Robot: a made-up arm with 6 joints.
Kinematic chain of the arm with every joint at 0, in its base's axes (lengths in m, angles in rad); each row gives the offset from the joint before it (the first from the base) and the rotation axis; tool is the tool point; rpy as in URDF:
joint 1: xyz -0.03 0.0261 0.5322 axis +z
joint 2: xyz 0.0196 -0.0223 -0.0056 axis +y
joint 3: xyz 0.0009 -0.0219 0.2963 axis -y
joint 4: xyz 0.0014 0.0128 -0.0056 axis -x
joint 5: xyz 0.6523 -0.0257 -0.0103 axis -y
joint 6: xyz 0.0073 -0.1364 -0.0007 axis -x
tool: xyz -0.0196 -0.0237 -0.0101 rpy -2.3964 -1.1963 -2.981
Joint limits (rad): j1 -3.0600..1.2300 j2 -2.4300..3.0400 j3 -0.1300..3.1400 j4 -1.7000..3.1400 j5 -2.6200..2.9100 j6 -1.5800..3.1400
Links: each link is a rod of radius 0.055 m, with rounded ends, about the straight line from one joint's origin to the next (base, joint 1, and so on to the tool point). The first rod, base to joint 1, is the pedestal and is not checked.
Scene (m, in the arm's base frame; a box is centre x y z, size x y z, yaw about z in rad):
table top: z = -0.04
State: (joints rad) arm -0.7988 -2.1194 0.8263 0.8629 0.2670 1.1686
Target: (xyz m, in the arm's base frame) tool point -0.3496 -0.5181 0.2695
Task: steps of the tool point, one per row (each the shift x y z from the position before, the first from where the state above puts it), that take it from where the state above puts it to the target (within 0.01 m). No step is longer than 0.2 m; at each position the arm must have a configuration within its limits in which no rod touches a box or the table.
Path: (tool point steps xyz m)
1: -0.1068 -0.1445 -0.0203
2: -0.0636 -0.1720 -0.0161
3: -0.0130 -0.1849 -0.0131
4: 0.0398 -0.1811 -0.0105
5: 0.0892 -0.1609 -0.0091
6: 0.1300 -0.1259 -0.0085
7: 0.1577 -0.0796 -0.0088
8: 0.1694 -0.0270 -0.0099

